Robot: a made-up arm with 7 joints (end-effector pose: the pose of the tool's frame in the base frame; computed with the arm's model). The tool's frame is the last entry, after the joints.
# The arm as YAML. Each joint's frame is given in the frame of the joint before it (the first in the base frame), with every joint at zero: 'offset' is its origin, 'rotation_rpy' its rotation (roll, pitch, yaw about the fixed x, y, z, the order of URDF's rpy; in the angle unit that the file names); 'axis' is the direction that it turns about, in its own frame. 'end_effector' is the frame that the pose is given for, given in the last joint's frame.
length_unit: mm
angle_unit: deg
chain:
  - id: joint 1
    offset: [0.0, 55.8, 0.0]
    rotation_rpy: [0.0, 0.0, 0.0]
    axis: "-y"
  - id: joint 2
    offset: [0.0, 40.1, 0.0]
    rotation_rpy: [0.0, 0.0, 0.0]
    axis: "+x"
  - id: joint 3
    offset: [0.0, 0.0, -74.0]
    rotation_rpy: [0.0, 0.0, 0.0]
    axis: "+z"
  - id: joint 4
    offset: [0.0, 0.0, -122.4]
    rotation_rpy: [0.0, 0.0, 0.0]
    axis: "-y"
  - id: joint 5
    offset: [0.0, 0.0, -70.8]
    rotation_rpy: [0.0, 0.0, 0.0]
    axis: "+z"
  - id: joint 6
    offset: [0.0, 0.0, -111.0]
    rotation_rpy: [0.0, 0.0, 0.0]
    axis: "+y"
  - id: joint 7
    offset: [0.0, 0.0, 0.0]
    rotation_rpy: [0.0, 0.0, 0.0]
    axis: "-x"
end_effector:
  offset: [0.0, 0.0, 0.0]
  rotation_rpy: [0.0, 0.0, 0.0]
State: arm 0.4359 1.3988 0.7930 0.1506 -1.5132 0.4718 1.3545
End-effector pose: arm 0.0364 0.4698 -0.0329 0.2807 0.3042 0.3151
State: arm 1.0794 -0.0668 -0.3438 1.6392 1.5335 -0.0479 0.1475
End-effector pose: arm 0.2388 0.0226 0.0659 -2.0882 -1.8250 -0.0072
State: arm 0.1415 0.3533 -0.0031 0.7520 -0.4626 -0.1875 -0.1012
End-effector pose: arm 0.1665 0.2094 -0.2884 0.5916 -1.0019 -0.5498
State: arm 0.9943 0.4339 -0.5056 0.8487 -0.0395 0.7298 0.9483
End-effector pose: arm 0.3292 0.1690 -0.0716 -0.2111 -0.7052 -0.6883
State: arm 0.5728 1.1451 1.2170 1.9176 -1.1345 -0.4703 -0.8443
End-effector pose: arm 0.0007 0.2847 0.1081 -2.0645 0.7258 -0.0503
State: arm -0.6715 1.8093 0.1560 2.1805 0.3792 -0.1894 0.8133
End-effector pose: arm 0.1428 0.1801 -0.0569 -0.4709 -0.5527 -2.0672
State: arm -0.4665 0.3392 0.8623 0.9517 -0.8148 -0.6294 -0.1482
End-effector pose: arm -0.0252 0.3024 -0.2642 0.9931 -0.8508 -0.5471
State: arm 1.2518 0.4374 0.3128 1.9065 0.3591 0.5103 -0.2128
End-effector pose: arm 0.1474 0.2016 0.1233 0.2167 -2.6988 0.5237
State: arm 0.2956 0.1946 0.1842 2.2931 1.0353 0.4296 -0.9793
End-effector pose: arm 0.1487 0.1351 -0.0278 -0.3039 -1.6893 0.9613
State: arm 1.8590 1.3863 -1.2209 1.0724 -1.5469 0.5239 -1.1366
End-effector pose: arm 0.1757 0.3469 0.1092 -2.2656 0.1185 0.5441
